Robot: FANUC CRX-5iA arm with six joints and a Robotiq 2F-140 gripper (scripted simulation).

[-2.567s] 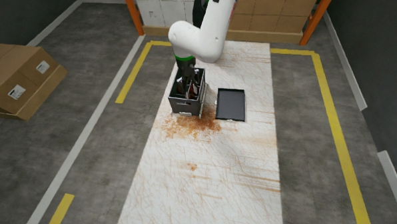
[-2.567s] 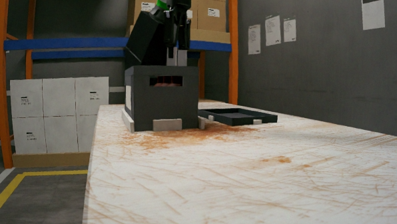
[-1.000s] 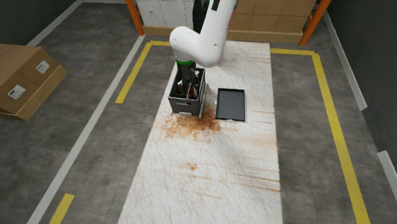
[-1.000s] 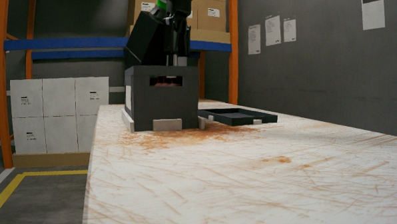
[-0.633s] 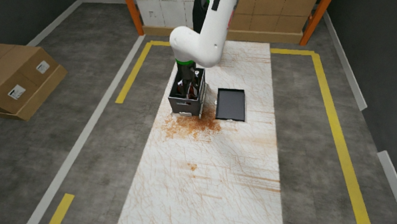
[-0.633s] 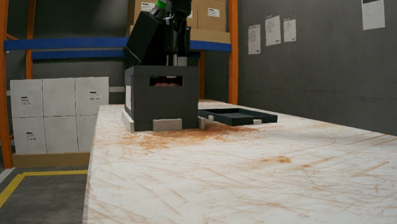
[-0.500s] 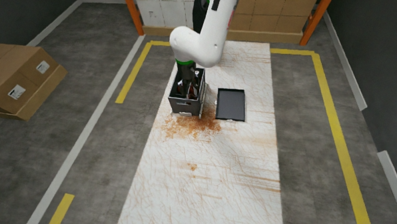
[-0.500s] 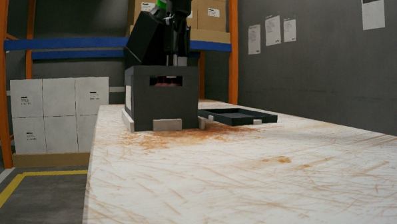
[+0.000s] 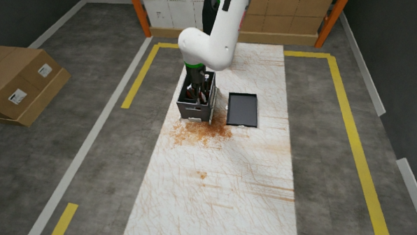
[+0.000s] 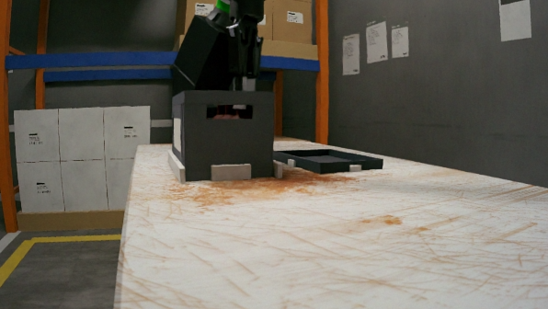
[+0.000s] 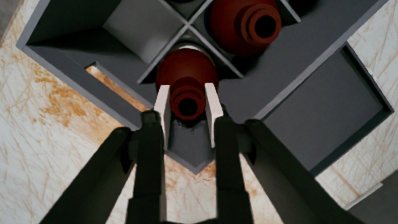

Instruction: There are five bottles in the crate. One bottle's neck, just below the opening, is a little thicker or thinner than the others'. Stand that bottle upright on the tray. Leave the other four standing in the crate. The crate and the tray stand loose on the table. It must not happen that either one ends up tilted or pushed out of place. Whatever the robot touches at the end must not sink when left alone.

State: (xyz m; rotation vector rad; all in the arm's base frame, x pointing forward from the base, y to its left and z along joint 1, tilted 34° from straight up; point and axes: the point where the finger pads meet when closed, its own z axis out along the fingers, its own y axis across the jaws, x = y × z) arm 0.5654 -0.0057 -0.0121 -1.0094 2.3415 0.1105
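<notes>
Now: the grey crate 90 mm below my hand, 90 mm behind it and 50 mm to the right of it. The rest, counted from my hand: dark tray: 240 mm to the left, 160 mm below, 100 mm behind.
</notes>
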